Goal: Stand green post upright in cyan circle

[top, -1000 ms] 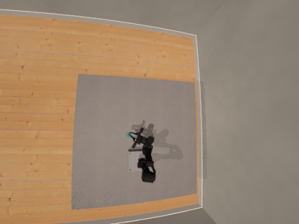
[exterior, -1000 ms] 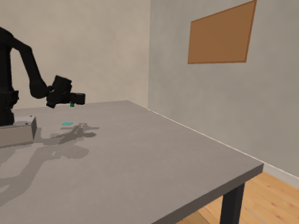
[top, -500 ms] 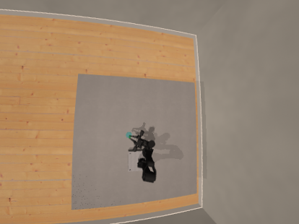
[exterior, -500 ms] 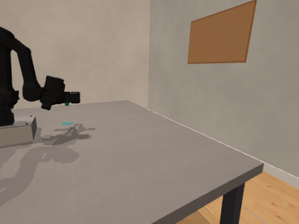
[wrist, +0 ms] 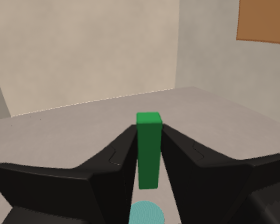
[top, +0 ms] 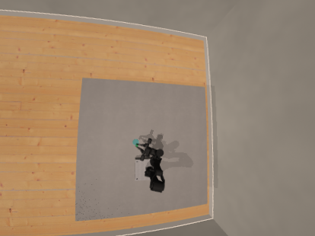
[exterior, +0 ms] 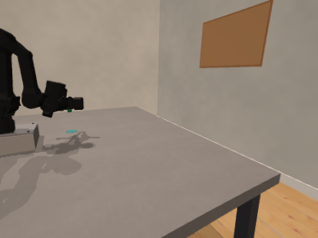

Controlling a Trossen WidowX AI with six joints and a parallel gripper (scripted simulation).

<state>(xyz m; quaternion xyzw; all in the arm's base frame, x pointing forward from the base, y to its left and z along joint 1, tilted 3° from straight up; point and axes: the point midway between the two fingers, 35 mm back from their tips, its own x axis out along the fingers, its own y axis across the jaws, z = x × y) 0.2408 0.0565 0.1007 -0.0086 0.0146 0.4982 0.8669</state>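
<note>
Right now my hand is 17 cm above the cyan circle, 3 cm to the right of it and 2 cm short of it. Also, from my hand: green post: 2 cm to the left, 2 cm below, 1 cm ahead.
</note>
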